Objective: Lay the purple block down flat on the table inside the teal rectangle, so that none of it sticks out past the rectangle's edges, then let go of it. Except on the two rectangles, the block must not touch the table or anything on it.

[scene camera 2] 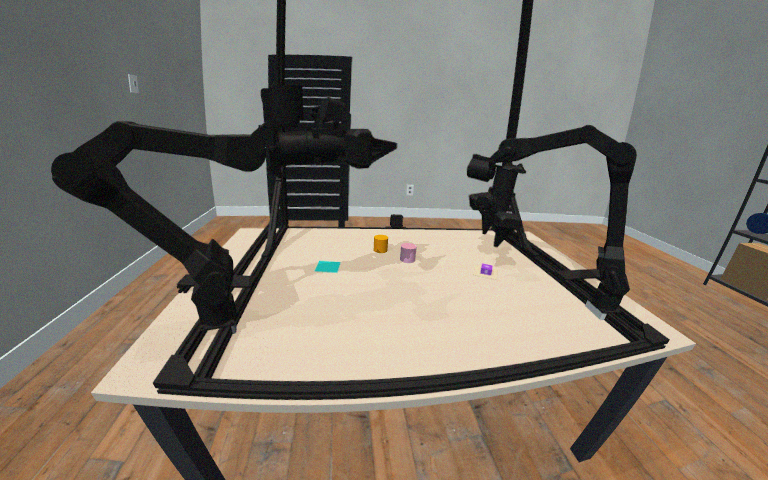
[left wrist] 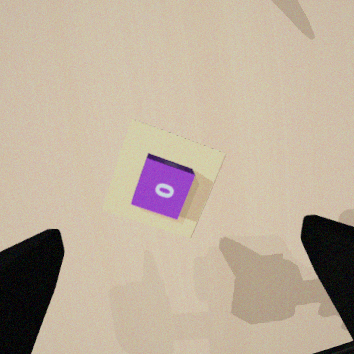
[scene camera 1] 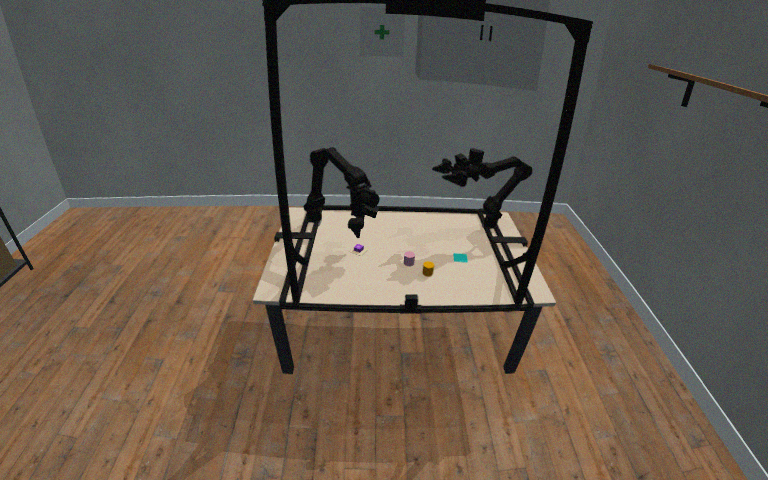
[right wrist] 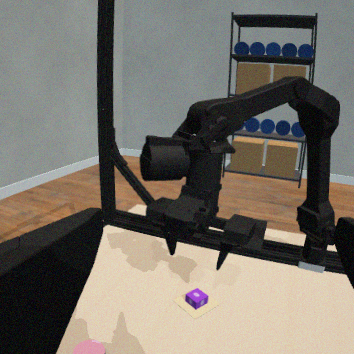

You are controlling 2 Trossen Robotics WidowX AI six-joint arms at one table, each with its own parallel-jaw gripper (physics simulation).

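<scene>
The purple block, with a white 0 on top, rests on a pale yellow rectangle. The teal rectangle lies bare on the table, right of the block in scene camera 1. My left gripper points down above the block, open and empty, its fingers clear of it; in the left wrist view the block shows ahead of the fingertips. My right gripper is open and empty, high above the table.
A pink cylinder and an orange cylinder stand between the block and the teal rectangle, the orange one nearer the teal rectangle. A black frame runs along the edges of the table, with tall posts.
</scene>
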